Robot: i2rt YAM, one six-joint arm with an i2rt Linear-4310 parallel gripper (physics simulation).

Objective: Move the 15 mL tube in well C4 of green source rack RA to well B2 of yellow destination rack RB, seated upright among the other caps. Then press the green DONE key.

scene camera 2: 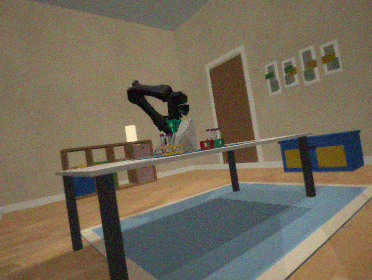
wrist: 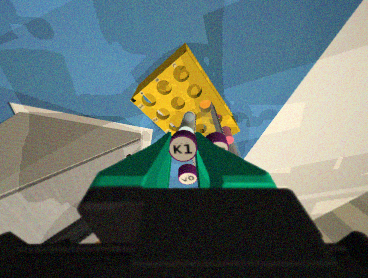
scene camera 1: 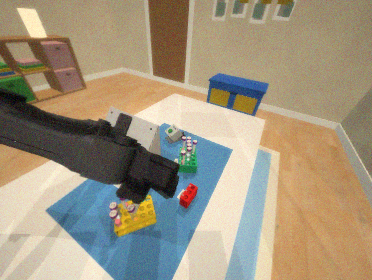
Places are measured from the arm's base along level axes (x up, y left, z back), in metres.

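Pixels of known places: gripper, fingertip midpoint: (scene camera 2: 174, 132) (wrist: 183, 138) (scene camera 1: 139, 199).
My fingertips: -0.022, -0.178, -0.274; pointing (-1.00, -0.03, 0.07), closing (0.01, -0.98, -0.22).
Note:
Ahead of a thing's pixels: the offset from my fingertips to its top centre, as dx, dy, dz. "pt": to the spot under its first point. Level surfaces: height alone.
My gripper (scene camera 2: 173, 131) (wrist: 183, 138) is shut on a clear tube with a purple-rimmed cap marked K1 {pt +0.021, +0.002, -0.007} (wrist: 183, 149). The cap sits between the green fingertips. The tube's lower part points at the yellow rack {-0.074, -0.015, +0.023} (scene camera 1: 135, 228) (scene camera 2: 172, 146) (wrist: 195, 74), near its middle wells; whether it is inside a well I cannot tell. Other capped tubes stand in that rack, one marked V0 {+0.001, -0.018, +0.057} (wrist: 188, 176) and another {pt +0.000, -0.030, -0.004} (wrist: 218, 140) partly behind a finger. The green rack {-0.074, +0.316, -0.013} (scene camera 1: 189, 170) (scene camera 2: 219, 143) holds several capped tubes. The green DONE key {pt -0.058, +0.424, +0.158} (scene camera 1: 170, 131) is on a grey box behind it. In scene camera 1 the arm hides the fingertips.
A red block with wells (scene camera 1: 188, 195) (scene camera 2: 206, 145) stands between the two racks. A large pale slanted panel (scene camera 1: 140, 131) (scene camera 2: 186, 135) (wrist: 65, 150) stands beside the arm. The racks rest on a blue mat {dx -0.127} (scene camera 1: 200, 220) on the white table {dx -0.127} (scene camera 1: 245, 132).

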